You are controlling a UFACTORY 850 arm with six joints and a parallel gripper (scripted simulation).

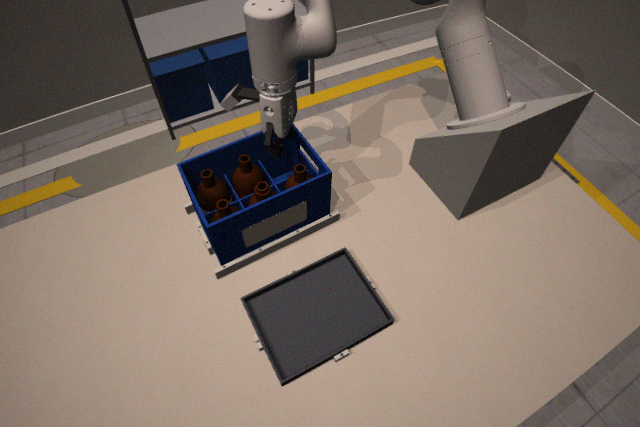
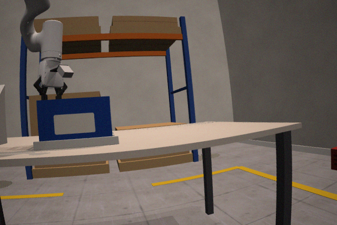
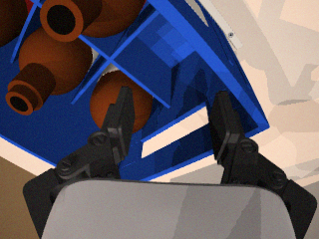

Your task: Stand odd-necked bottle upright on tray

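My gripper is now 9 cm above the crate, 8 cm short of it and 6 cm to the right of it. The rest, counted from my hand: brown bottle (10 cm to the left, 9 cm below, 7 cm ahead); dark grey tray (33 cm to the left, 16 cm below, 5 cm ahead).
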